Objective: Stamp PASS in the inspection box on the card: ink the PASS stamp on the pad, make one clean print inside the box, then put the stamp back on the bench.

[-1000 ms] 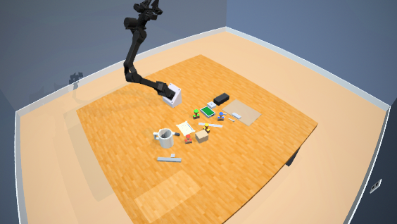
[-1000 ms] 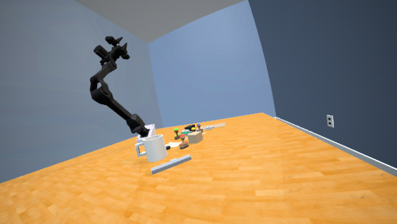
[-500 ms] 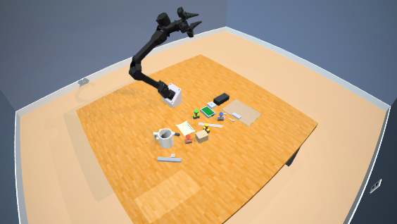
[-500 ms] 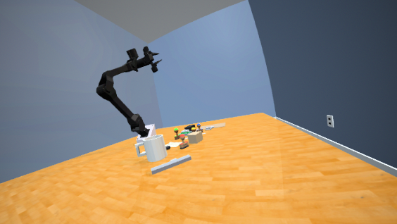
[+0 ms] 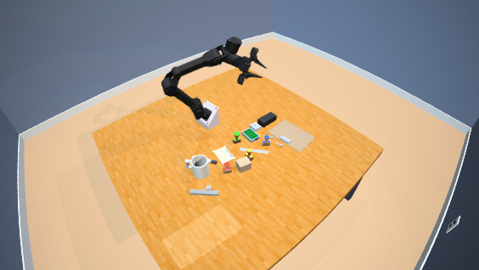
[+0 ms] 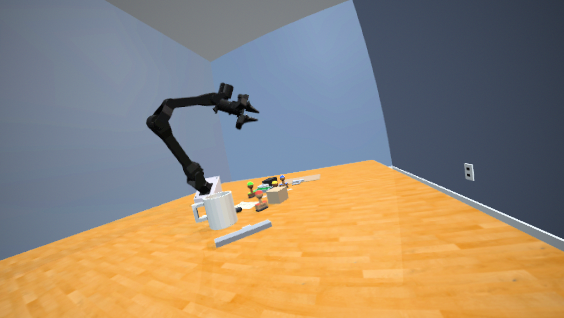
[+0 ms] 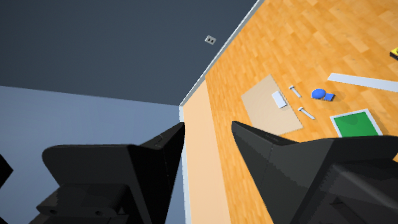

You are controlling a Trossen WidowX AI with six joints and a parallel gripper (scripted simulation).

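Right now my gripper tip is 36 cm above the green-knobbed stamp, 14 cm to the left of it and 5 cm past it. The rest, counted from my gripper tip: blue stamp 36 cm below, 7 cm ahead, 5 cm to the right; black block 36 cm below, 10 cm to the left, 5 cm behind; green ink pad 38 cm below, 6 cm to the right, 3 cm behind.
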